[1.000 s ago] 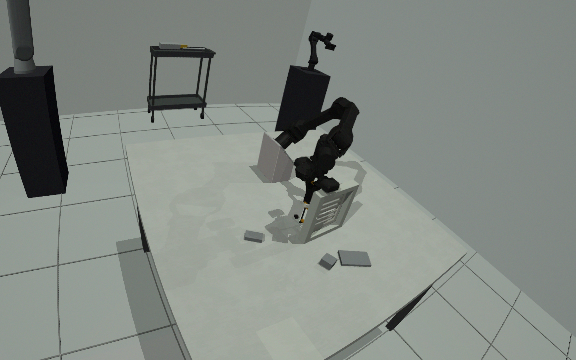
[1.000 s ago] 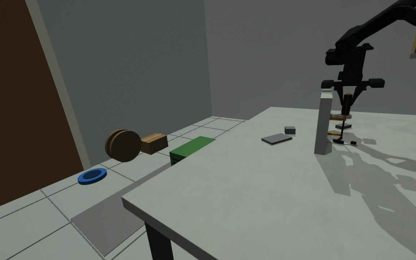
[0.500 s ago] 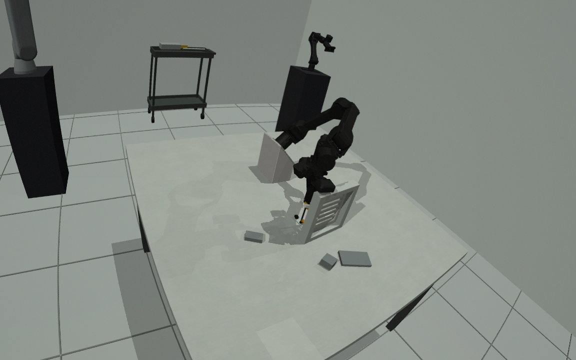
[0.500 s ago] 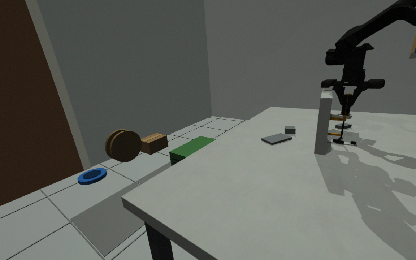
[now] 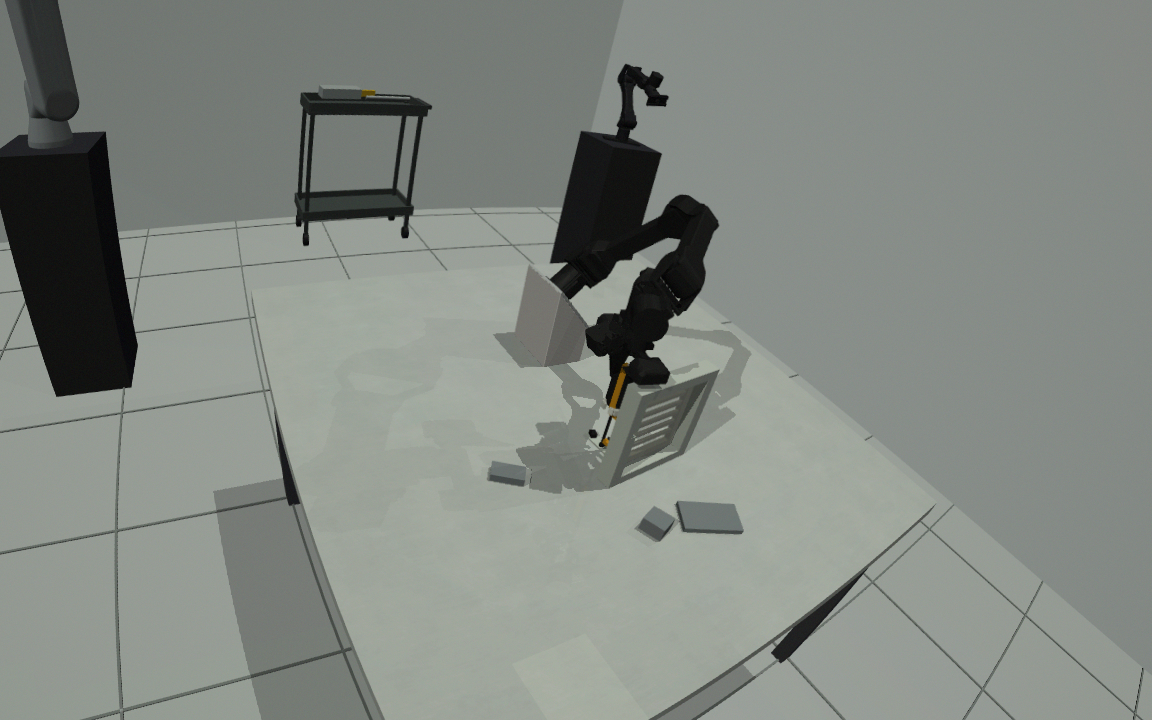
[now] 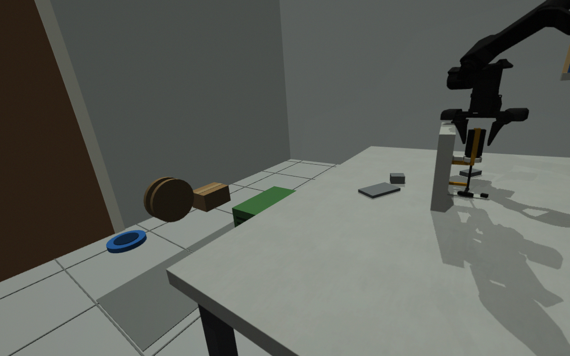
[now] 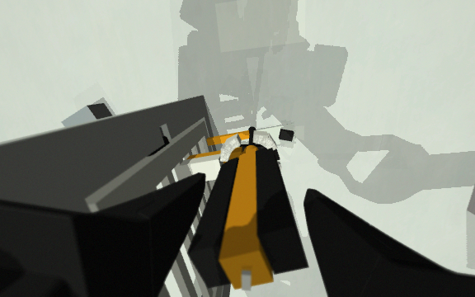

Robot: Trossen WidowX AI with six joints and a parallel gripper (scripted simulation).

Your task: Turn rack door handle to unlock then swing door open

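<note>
The upright handle is 1 cm to the left of my gripper tip and 3 cm below it. Also, from my gripper tip: flat grey plate: 24 cm ahead, 10 cm to the left, 15 cm below.
</note>
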